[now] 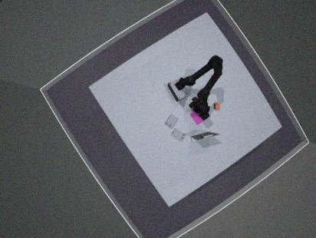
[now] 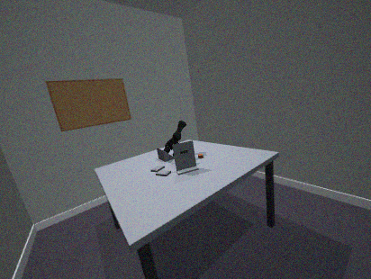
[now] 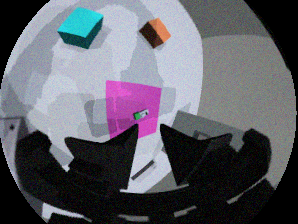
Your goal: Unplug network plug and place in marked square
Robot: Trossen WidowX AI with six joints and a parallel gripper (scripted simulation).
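My gripper tip is now 2 cm short of the network plug and 4 cm above it. Also, from my gripper tip: marked square (1 cm ahead, 5 cm below); then panel (15 cm ahead, 10 cm to the right, 6 cm above).
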